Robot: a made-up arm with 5 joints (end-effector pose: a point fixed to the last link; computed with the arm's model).
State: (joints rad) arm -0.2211 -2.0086 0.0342 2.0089 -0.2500
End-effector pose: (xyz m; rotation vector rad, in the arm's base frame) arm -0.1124 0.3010 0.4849 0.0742 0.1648 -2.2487
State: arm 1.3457 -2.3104 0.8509 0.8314 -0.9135
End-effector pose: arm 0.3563 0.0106 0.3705 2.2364 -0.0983 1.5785
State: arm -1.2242 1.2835 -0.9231 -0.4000 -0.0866
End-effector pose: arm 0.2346 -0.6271 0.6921 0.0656 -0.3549 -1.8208
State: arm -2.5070 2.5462 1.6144 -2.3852 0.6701
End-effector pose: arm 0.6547 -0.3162 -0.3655 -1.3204 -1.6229 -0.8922
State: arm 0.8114 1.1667 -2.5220 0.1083 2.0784
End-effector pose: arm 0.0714 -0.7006 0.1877 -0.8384 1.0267 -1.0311
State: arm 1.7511 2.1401 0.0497 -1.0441 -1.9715
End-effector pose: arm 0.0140 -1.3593 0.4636 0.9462 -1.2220 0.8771
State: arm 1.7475 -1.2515 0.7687 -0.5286 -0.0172
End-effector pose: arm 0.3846 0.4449 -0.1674 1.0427 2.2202 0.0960
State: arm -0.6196 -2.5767 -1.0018 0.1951 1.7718
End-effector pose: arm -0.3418 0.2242 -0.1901 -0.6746 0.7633 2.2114
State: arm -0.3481 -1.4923 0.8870 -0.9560 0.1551
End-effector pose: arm 0.0419 0.5431 0.5334 0.3574 0.5475 0.4959
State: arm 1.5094 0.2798 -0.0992 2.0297 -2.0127
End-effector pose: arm -0.0494 -0.5316 0.2091 -0.2139 -0.5220 1.5916
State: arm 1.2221 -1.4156 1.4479 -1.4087 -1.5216
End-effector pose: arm 0.2684 1.0731 -0.0289 -0.2781 2.0308 1.7136
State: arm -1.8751 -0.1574 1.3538 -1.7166 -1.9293
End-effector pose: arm -0.3441 0.0516 1.3125 -0.4604 -0.1290 -0.2759
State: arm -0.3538 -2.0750 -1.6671 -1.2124 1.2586
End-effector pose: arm -0.3141 0.2815 -0.1376 0.7161 -1.2930 1.8457
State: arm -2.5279 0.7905 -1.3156 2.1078 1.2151
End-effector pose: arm -0.4312 -0.6219 0.4347 0.0840 -0.6115 0.6152
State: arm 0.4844 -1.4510 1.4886 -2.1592 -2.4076
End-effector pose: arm -0.1850 1.0401 -0.0826 1.7242 -1.5078 -2.1032
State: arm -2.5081 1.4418 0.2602 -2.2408 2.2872
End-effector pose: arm 0.0448 -0.8954 0.4391 -0.7520 0.1183 0.6676
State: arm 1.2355 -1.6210 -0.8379 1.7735 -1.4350
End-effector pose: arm 0.1914 -0.1226 0.2652 0.6724 -2.0530 2.1597
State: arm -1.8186 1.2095 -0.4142 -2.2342 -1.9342
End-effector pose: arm -0.0918 -1.3938 0.2212 1.2680 1.5800 -0.9258
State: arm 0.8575 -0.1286 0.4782 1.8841 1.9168
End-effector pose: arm 0.2437 -0.0701 -0.4569 -2.1700 -1.7634 -1.0543
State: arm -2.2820 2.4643 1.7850 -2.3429 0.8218
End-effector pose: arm 0.5007 -0.3864 -0.4472 -1.3409 -1.4049 -0.7880
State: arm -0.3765 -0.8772 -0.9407 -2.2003 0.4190
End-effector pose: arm 0.1320 0.6300 0.3102 0.4975 -1.5847 -0.9580
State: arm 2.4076 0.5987 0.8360 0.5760 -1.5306
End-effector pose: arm 0.1156 -0.0745 -0.3293 -0.7175 1.9107 0.7487
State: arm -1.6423 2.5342 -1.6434 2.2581 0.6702
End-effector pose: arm 0.0383 -0.7814 -0.3283 1.5586 -0.0870 0.8292
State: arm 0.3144 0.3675 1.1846 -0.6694 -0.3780
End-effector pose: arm 0.6816 -0.6673 0.3864 0.7377 0.6162 -0.9670
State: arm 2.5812 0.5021 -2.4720 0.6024 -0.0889
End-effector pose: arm -0.5535 -0.2494 0.3621 0.4799 -1.0588 -2.0207
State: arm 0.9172 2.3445 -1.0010 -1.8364 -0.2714
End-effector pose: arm -0.1790 -1.1049 0.6112 1.6308 0.0460 1.1503
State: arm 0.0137 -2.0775 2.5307 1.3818 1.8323
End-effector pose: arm -0.4908 0.3488 0.1431 -1.1122 -0.9387 0.1765
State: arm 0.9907 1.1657 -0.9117 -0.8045 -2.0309
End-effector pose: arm -0.0833 -0.9877 -0.6533 1.8272 -1.3701 -0.0528
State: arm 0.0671 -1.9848 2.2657 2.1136 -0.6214
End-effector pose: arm -0.1201 0.1770 -0.3753 2.7586 -0.4962 0.9172
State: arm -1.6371 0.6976 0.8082 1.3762 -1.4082
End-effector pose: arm -0.1020 -0.2330 -0.0062 -0.8066 -2.4750 -0.8043
